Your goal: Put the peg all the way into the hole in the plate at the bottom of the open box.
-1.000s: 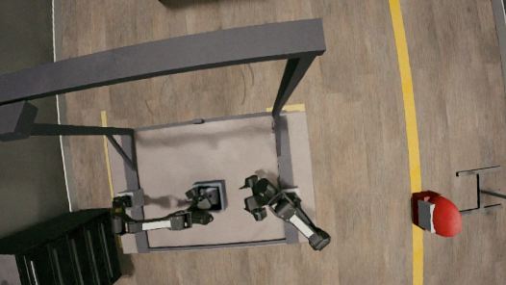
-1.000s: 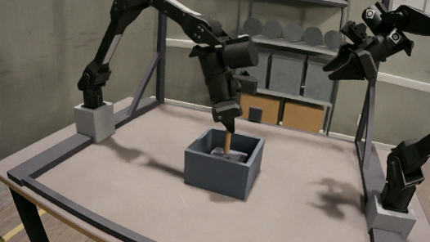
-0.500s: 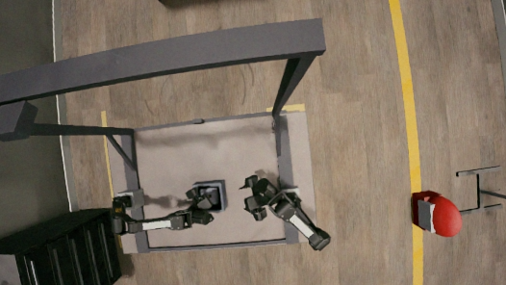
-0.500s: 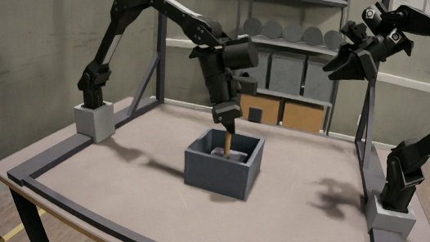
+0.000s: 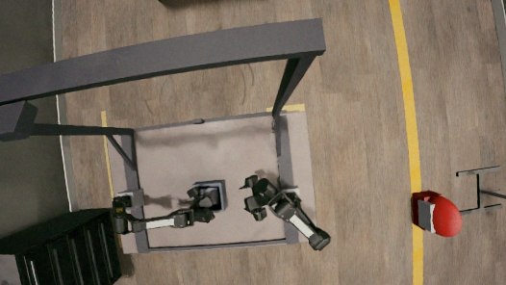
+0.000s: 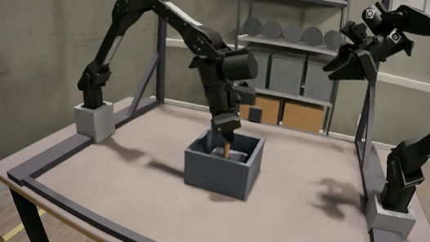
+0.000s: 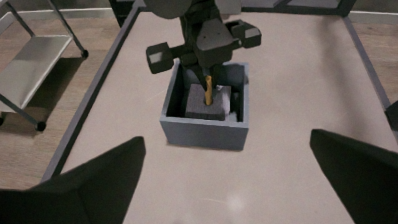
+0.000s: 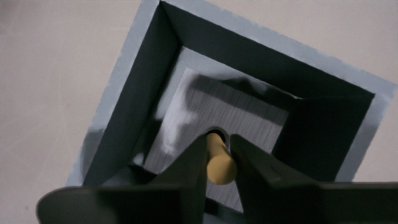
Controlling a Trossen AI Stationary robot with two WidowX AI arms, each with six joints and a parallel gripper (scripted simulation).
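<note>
My right gripper is now 50 mm above the tan peg. Also, from my right hand: grey box 110 mm below.
</note>
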